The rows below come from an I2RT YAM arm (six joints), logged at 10 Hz.
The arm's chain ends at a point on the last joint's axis. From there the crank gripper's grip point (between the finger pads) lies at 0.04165 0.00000 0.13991 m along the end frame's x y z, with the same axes.
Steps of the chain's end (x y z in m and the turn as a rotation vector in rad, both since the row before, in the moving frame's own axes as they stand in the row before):
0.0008, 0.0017, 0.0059, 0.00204, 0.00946, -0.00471
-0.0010, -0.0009, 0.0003, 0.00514, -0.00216, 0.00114
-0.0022, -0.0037, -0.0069, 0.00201, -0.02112, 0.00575
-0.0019, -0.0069, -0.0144, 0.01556, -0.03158, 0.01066
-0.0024, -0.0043, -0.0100, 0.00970, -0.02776, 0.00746
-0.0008, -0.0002, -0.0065, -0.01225, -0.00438, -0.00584
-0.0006, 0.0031, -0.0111, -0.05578, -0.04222, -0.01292
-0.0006, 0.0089, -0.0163, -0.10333, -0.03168, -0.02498
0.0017, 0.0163, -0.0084, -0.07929, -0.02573, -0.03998
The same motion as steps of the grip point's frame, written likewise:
0.0021, 0.0012, 0.0055, 0.00204, 0.00946, -0.00471
-0.0013, -0.0016, 0.0004, 0.00514, -0.00216, 0.00114
-0.0052, -0.0038, -0.0061, 0.00201, -0.02112, 0.00575
-0.0063, -0.0087, -0.0132, 0.01556, -0.03158, 0.01066
-0.0063, -0.0054, -0.0089, 0.00970, -0.02776, 0.00746
-0.0014, 0.0013, -0.0063, -0.01225, -0.00438, -0.00584
-0.0065, 0.0104, -0.0097, -0.05578, -0.04222, -0.01292
-0.0049, 0.0224, -0.0157, -0.10333, -0.03168, -0.02498
-0.0017, 0.0258, -0.0077, -0.07929, -0.02573, -0.03998

